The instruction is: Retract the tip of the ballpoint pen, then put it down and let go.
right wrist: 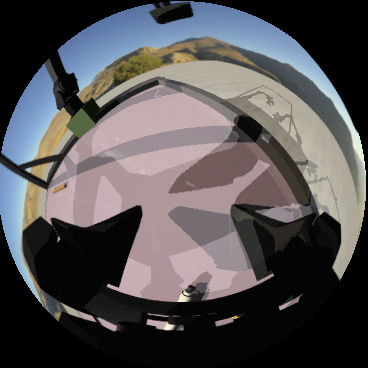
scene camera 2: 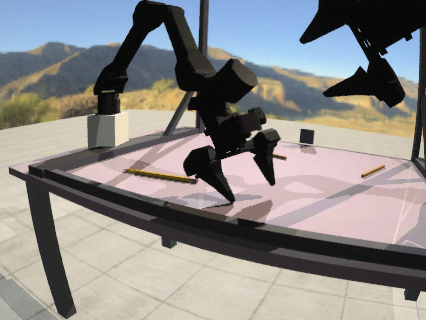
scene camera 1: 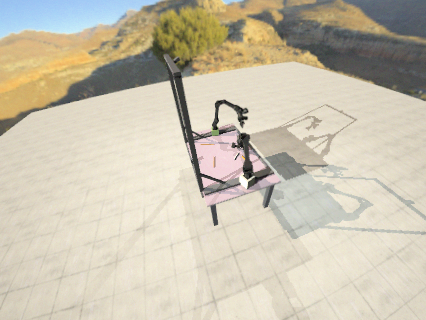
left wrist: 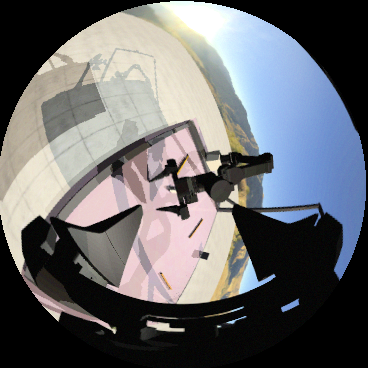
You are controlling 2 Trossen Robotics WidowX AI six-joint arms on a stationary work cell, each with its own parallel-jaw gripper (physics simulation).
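Pixels of known places: left gripper, fingertip midpoint: [scene camera 2: 312, 66] [scene camera 1: 242, 126] [left wrist: 188, 209]; right gripper, fingertip midpoint: [right wrist: 186, 210] [scene camera 2: 254, 193] [scene camera 1: 238, 148] [left wrist: 151, 195]; left arm's base, link origin: [right wrist: 77, 109] [scene camera 1: 214, 128]; right arm's base, link origin: [scene camera 2: 108, 113] [scene camera 1: 247, 176] [left wrist: 220, 159].
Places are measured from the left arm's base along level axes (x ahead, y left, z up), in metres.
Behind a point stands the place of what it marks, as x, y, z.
The ballpoint pen [scene camera 1: 237, 156] {0.537, 0.212, -0.072} [left wrist: 172, 189] {0.482, 0.240, -0.072} [right wrist: 187, 295] {0.474, 0.242, -0.072} is white with a black end and lies on the pink table [scene camera 1: 225, 172] {0.757, 0.059, -0.084} [scene camera 2: 320, 215] {0.253, 0.259, -0.084}. In the right wrist view its black end shows at the bottom and the rest is mostly hidden by the gripper body. In scene camera 2 it is hidden behind the right gripper. My right gripper [scene camera 2: 253, 193] {0.384, 0.267, -0.075} [left wrist: 151, 195] {0.384, 0.267, -0.075} [right wrist: 186, 210] {0.384, 0.267, -0.075} is open and empty, low over the table, close beside the pen. My left gripper [scene camera 1: 244, 118] [scene camera 2: 313, 67] {0.262, 0.321, 0.145} is open and empty, high above the table.
A yellow pencil [scene camera 1: 243, 157] {0.560, 0.289, -0.077} [scene camera 2: 160, 175] {0.593, 0.307, -0.080} [left wrist: 183, 163] {0.614, 0.311, -0.077} lies near the pen. Two orange pencils lie farther back: one [scene camera 1: 215, 161] [scene camera 2: 279, 156] {0.514, -0.046, -0.080} [left wrist: 196, 228] {0.572, -0.054, -0.077} behind the right gripper, another [scene camera 1: 207, 144] {0.242, -0.118, -0.080} [scene camera 2: 373, 170] {0.238, -0.113, -0.079} [left wrist: 165, 281] {0.236, -0.109, -0.078} [right wrist: 60, 188] {0.249, -0.080, -0.081} toward the left arm's green base [right wrist: 82, 120] {0.050, 0.020, -0.040}. A dark frame post [scene camera 1: 182, 115] {0.973, -0.209, 0.708} stands at the table edge.
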